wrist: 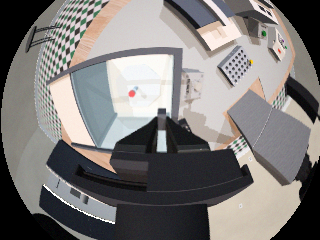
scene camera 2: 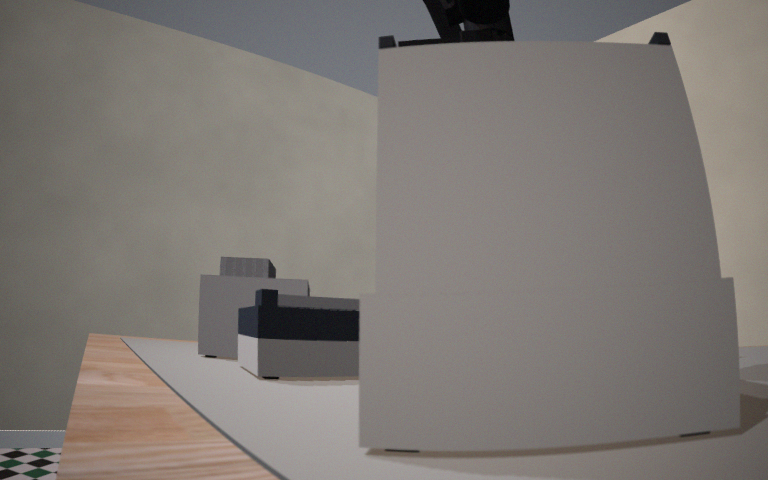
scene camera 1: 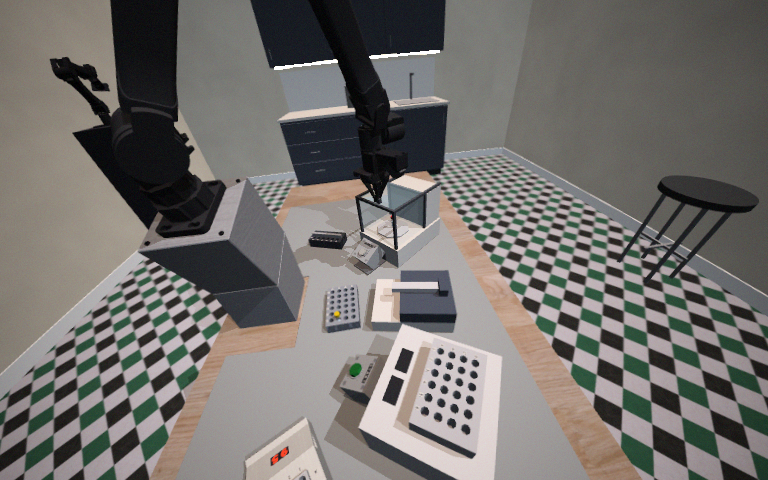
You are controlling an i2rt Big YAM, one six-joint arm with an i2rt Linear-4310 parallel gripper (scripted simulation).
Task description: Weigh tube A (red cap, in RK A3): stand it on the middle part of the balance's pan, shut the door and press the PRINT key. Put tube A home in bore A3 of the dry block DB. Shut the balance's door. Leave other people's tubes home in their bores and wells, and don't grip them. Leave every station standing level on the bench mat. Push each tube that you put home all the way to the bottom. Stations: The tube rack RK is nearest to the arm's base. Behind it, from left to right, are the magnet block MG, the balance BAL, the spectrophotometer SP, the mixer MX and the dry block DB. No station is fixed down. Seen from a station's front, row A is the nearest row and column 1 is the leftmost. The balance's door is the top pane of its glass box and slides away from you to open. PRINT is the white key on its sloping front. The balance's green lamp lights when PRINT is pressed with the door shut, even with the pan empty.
Labels:
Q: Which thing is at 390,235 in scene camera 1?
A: A balance.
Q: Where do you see a balance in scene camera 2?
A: At 547,274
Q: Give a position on a balance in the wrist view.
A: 62,91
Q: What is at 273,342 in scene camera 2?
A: A spectrophotometer.

